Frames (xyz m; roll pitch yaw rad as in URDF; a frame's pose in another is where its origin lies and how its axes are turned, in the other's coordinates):
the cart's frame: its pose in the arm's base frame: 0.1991 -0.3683 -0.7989 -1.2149 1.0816 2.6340
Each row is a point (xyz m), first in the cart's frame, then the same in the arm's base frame.
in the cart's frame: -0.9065 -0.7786 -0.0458
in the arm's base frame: 0.1734 0.0055 0.3367
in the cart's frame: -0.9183 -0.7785 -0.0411
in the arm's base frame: 0.1749 -0.0004 0.3479
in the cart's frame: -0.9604 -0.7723 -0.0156
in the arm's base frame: 0.1772 -0.0315 0.3865
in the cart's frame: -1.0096 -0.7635 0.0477
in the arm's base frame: 0.1564 -0.0913 0.4364
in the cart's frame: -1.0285 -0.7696 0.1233
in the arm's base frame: 0.1060 -0.1419 0.4681
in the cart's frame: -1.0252 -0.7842 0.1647
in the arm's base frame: 0.0666 -0.1586 0.4784
